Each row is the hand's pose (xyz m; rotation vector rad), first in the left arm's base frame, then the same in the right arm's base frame.
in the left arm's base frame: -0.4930 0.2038 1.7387 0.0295 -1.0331 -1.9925
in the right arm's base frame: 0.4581 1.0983 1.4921 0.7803 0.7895 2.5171
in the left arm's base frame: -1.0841 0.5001 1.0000 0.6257 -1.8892 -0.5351
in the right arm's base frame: 0.6765 1.7801 0.8062 -0.8664 -2.0057 -1.4625
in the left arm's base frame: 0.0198 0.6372 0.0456 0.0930 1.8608 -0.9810
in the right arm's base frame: 0.9361 0.7839 -0.2371 1.6171 1.7233 -1.8277
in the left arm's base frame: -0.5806 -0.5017 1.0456 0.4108 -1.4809 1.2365
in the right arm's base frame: -0.2582 1.1591 0.8072 -0.5493 -1.2591 0.0031
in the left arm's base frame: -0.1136 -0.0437 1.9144 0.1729 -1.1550 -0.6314
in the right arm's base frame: 0.2586 0.6789 1.6348 -0.7103 -1.0615 -1.9130
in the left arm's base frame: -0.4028 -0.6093 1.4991 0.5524 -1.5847 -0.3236
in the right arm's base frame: -0.3404 0.9325 1.2439 -0.6725 -1.6619 -1.4342
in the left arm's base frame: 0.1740 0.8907 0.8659 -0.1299 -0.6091 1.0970
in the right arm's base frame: 1.2125 0.5929 0.5680 -0.3967 -0.3301 -0.3222
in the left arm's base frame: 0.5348 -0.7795 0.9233 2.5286 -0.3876 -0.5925
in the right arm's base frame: -0.4027 0.0327 0.5911 1.8629 -2.1979 -1.1291
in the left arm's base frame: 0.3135 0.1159 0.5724 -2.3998 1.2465 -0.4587
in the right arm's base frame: 0.4574 0.3874 0.2621 -1.0499 2.7781 -0.6540
